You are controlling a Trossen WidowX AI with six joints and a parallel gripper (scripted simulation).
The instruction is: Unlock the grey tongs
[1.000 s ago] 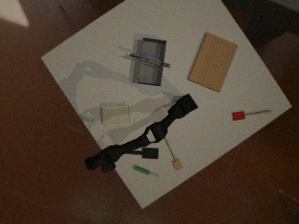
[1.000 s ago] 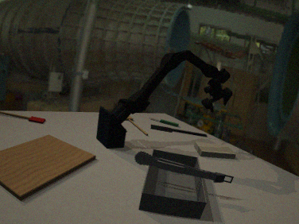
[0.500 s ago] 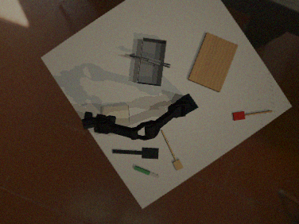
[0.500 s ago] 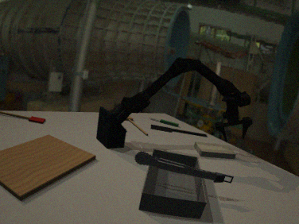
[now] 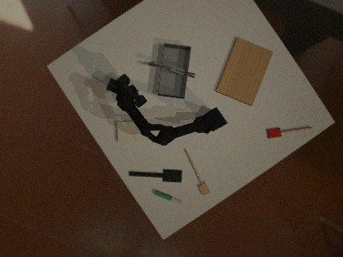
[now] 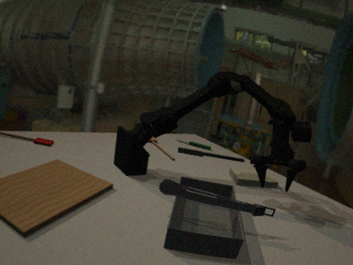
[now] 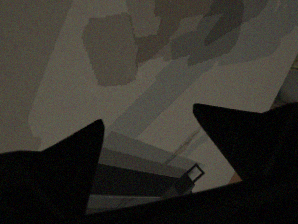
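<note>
Now: gripper tip 50 mm past the grey roasting tin, 260 mm to the left of it and 40 mm above it. Round my gripper tip: black spatula 490 mm behind, 200 mm to the left, 60 mm below; cream block 180 mm behind, 160 mm to the left, 60 mm below; wooden board 310 mm behind, 600 mm to the right, 60 mm below.
</note>
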